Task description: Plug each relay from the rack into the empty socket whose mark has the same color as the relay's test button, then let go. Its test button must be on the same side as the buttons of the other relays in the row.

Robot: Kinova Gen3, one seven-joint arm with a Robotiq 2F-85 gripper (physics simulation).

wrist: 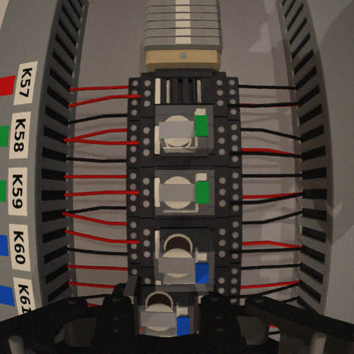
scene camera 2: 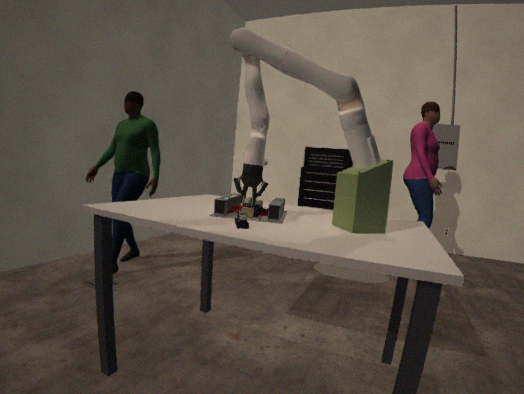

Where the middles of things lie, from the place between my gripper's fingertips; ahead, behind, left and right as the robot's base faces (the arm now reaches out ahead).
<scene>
The grey base plate (wrist: 112, 51) is 60 mm to the right of my hand, 40 mm below it and 30 mm ahead of it.
</scene>
